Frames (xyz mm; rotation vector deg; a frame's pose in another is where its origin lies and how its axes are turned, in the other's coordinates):
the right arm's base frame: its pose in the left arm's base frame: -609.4 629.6 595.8 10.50 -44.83 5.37
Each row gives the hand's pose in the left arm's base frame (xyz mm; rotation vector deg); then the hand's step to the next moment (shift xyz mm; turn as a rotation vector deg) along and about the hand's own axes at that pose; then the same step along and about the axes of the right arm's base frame.
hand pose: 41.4 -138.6 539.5 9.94 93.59 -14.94
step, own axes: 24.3 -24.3 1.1 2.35 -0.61 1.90
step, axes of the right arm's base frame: -21.7 -26.0 -5.7 -0.70 -1.72 -2.46
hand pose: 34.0 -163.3 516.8 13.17 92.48 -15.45
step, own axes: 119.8 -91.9 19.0 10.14 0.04 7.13
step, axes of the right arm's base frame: -97.2 -105.7 -50.4 -3.12 -4.58 -11.09
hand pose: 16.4 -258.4 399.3 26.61 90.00 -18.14
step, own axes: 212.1 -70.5 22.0 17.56 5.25 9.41
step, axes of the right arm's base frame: -167.1 -75.8 -129.6 -4.97 -2.03 -19.89
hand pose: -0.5 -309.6 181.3 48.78 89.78 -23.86
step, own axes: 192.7 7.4 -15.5 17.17 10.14 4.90
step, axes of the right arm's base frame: -128.5 45.4 -137.3 -3.01 4.33 -19.84
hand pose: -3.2 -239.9 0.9 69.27 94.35 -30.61
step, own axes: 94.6 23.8 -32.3 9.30 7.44 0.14
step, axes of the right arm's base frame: -41.9 67.8 -64.9 -0.14 5.16 -10.73
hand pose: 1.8 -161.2 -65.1 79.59 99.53 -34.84
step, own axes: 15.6 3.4 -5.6 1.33 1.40 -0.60
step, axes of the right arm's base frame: -6.0 12.5 -9.7 0.36 1.33 -1.48
